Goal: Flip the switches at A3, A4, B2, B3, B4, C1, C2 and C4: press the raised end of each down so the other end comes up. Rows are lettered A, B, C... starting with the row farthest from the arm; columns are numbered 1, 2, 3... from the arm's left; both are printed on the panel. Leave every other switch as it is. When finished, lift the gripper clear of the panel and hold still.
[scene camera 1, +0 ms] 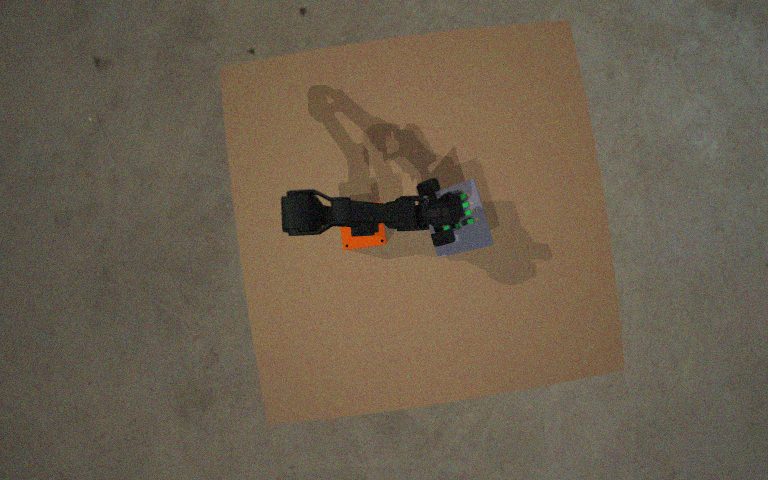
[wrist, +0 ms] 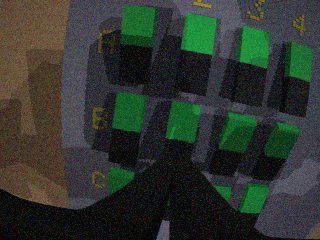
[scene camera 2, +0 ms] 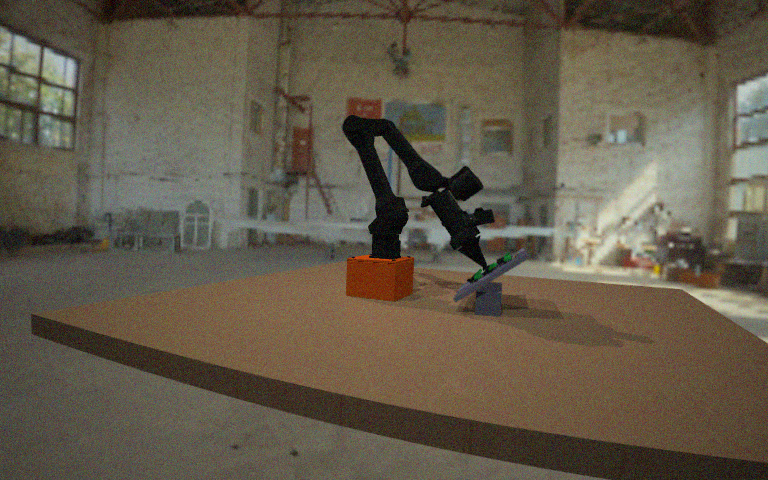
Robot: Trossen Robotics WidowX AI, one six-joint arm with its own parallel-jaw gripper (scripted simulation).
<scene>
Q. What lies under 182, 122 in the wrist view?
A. A switch.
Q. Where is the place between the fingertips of my gripper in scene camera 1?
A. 447, 210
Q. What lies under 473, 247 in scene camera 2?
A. My gripper.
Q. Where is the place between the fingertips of my gripper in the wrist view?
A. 174, 161
</scene>
